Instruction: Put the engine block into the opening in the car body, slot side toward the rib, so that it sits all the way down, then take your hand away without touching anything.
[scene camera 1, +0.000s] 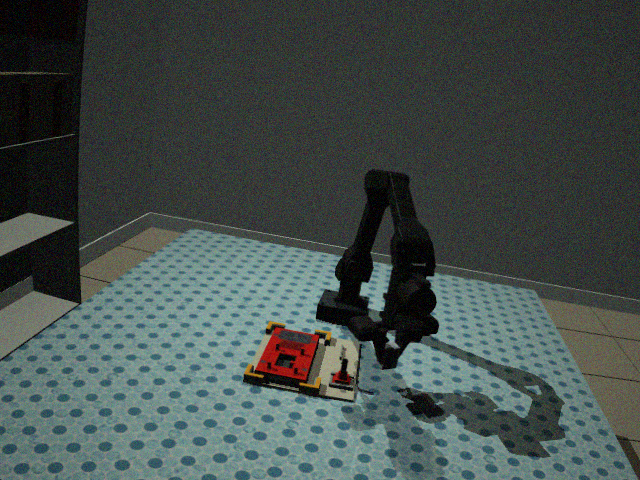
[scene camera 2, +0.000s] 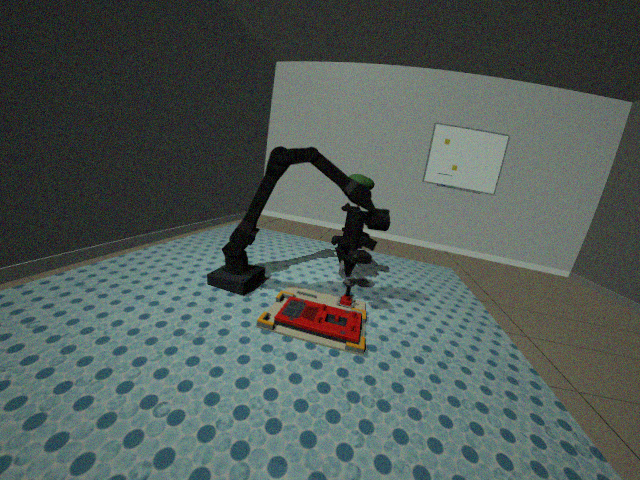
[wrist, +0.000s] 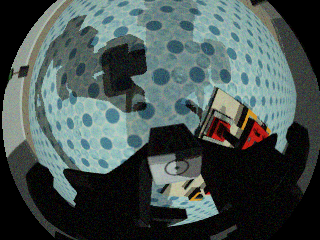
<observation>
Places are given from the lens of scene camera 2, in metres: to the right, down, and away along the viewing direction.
gripper (scene camera 2: 344, 272): 0.08, 0.11, 0.73
red car body (scene camera 2: 336, 324): 0.04, 0.20, 0.51
cream base plate (scene camera 2: 266, 321): -0.12, 0.19, 0.50
</observation>
